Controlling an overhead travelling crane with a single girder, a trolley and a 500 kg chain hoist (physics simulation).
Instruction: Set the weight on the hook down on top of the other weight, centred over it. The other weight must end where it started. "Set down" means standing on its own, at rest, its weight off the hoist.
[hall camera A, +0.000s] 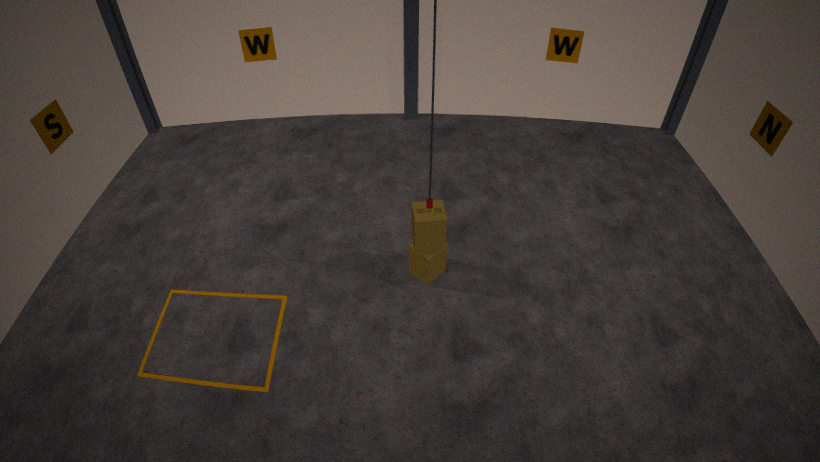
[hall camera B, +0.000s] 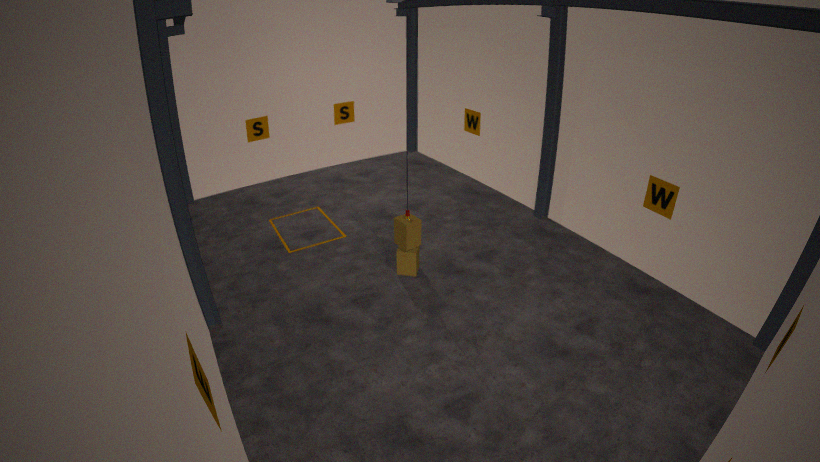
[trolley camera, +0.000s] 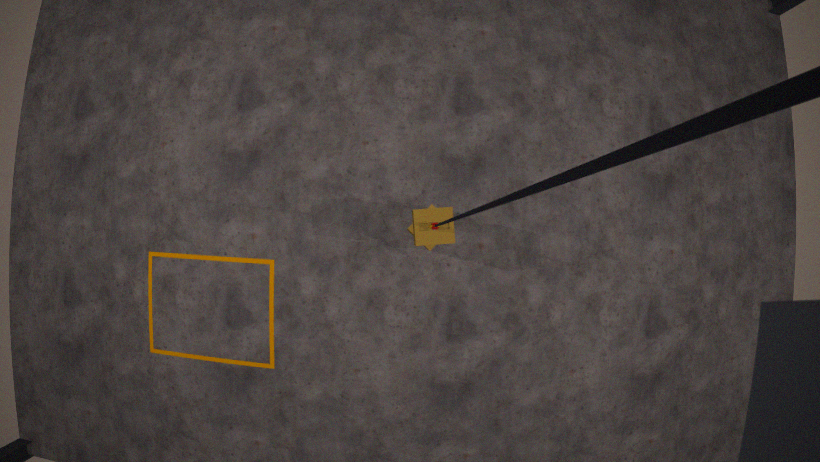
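The upper yellow weight (hall camera A: 429, 236) (hall camera B: 407, 234) (trolley camera: 424, 238) is upright under the hook. My gripper, the red hook (hall camera A: 429, 203) (hall camera B: 407, 212) (trolley camera: 434, 226), is at its top and holds it; the chain runs straight up. The lower yellow weight (hall camera A: 427, 270) (hall camera B: 407, 264) (trolley camera: 410, 228) stands on the floor directly below, turned about 45 degrees to the upper one. No gap shows between them; whether the upper one's load rests on the lower cannot be told. In the trolley view, lower corners show left, top and bottom; the right one is hidden.
A yellow outlined square (hall camera A: 277, 344) (hall camera B: 317, 243) (trolley camera: 271, 313) is marked on the floor, on the S side of the weights. Walls with letter signs and steel columns (hall camera A: 410, 57) (hall camera B: 550, 114) stand around the floor.
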